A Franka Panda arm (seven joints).
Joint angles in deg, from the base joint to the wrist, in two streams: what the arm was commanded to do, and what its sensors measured. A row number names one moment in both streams.
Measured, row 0:
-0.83 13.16 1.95 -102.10 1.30 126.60 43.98
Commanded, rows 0 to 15:
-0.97 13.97 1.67 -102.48 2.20 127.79 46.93
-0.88 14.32 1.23 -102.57 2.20 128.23 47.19
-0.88 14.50 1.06 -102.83 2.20 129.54 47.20
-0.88 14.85 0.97 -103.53 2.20 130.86 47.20
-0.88 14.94 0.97 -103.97 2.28 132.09 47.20
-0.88 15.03 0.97 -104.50 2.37 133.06 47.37
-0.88 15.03 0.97 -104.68 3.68 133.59 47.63
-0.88 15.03 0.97 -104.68 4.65 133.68 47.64
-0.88 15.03 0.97 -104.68 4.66 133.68 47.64
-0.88 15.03 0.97 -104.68 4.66 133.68 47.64
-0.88 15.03 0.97 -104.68 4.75 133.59 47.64
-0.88 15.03 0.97 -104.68 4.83 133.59 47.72
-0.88 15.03 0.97 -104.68 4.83 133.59 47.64
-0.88 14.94 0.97 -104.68 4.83 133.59 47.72
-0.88 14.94 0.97 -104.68 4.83 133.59 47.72
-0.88 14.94 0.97 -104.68 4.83 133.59 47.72
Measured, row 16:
-0.96 15.39 1.11 -104.03 4.01 132.32 47.06
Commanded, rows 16 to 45:
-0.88 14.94 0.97 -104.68 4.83 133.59 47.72
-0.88 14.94 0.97 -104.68 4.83 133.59 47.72
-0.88 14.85 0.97 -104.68 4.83 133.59 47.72
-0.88 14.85 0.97 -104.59 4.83 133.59 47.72
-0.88 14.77 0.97 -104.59 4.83 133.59 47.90
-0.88 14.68 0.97 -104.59 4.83 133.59 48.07
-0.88 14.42 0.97 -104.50 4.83 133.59 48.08
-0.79 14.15 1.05 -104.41 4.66 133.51 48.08
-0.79 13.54 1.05 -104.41 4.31 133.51 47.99
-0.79 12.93 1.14 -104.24 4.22 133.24 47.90
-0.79 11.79 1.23 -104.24 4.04 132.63 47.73
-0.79 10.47 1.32 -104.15 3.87 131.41 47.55
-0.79 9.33 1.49 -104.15 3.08 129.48 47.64
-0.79 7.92 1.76 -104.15 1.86 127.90 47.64
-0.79 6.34 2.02 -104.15 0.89 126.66 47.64
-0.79 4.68 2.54 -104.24 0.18 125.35 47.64
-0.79 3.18 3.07 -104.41 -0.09 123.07 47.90
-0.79 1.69 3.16 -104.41 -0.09 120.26 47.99
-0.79 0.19 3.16 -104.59 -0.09 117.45 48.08
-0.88 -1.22 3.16 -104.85 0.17 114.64 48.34
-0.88 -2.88 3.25 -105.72 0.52 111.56 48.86
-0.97 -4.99 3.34 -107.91 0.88 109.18 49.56
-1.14 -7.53 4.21 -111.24 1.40 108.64 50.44
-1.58 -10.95 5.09 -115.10 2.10 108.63 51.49
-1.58 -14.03 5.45 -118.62 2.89 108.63 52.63
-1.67 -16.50 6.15 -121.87 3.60 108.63 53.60
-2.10 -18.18 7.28 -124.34 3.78 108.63 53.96
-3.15 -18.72 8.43 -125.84 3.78 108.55 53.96
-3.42 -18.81 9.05 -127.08 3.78 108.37 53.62
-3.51 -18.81 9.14 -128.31 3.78 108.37 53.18
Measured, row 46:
-1.36 -15.77 6.92 -122.49 2.82 108.09 53.43
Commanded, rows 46 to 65:
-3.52 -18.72 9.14 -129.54 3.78 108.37 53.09
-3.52 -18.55 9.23 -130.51 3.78 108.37 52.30
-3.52 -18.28 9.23 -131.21 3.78 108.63 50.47
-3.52 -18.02 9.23 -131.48 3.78 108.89 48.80
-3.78 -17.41 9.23 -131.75 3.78 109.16 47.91
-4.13 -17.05 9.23 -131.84 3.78 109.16 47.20
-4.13 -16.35 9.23 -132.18 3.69 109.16 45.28
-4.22 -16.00 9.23 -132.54 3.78 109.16 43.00
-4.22 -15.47 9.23 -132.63 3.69 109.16 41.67
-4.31 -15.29 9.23 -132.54 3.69 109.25 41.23
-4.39 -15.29 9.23 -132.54 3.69 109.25 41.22
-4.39 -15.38 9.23 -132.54 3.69 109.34 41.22
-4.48 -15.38 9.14 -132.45 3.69 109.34 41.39
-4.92 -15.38 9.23 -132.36 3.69 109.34 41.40
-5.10 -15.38 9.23 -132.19 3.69 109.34 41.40
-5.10 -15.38 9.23 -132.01 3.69 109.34 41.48
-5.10 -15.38 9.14 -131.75 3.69 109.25 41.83
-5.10 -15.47 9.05 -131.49 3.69 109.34 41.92
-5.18 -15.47 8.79 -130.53 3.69 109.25 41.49
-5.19 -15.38 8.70 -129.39 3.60 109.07 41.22
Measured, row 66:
-4.23 -14.99 8.30 -131.71 2.84 108.74 42.43
